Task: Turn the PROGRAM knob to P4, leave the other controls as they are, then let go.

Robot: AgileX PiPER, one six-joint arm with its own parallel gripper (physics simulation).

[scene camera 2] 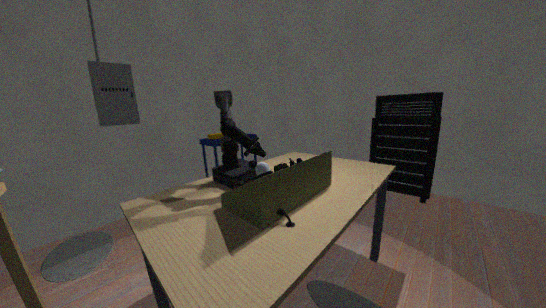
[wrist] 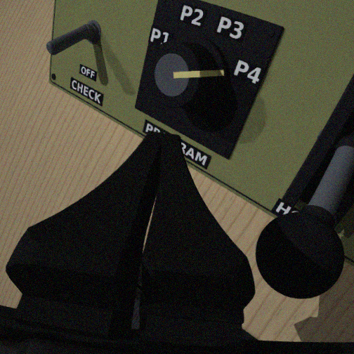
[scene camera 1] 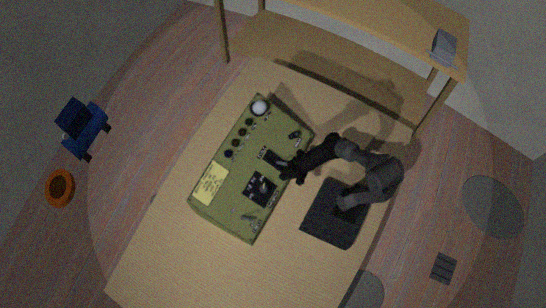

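Note:
The PROGRAM knob (scene camera 1: 263,187) (wrist: 171,75) is a round black knob with a grey face on a black plate. Its yellow line points toward the P4 label (wrist: 247,72) in the wrist view. My gripper (scene camera 1: 283,175) (scene camera 2: 264,154) (wrist: 162,151) is shut and empty. In the wrist view its fingertips lie over the PROGRAM label, apart from the knob. The CHECK switch (scene camera 1: 247,218) (wrist: 75,37) tilts to the OFF side. A lever with a black ball (wrist: 300,254) stands right of the fingers, its label partly hidden.
The green panel box (scene camera 1: 280,120) (scene camera 2: 300,186) also carries a white dome (scene camera 1: 259,107) (scene camera 2: 263,168), a row of round dark parts, a yellow card (scene camera 1: 210,183) and a dark control (scene camera 1: 294,134). A wooden shelf (scene camera 1: 350,20) stands beside the table.

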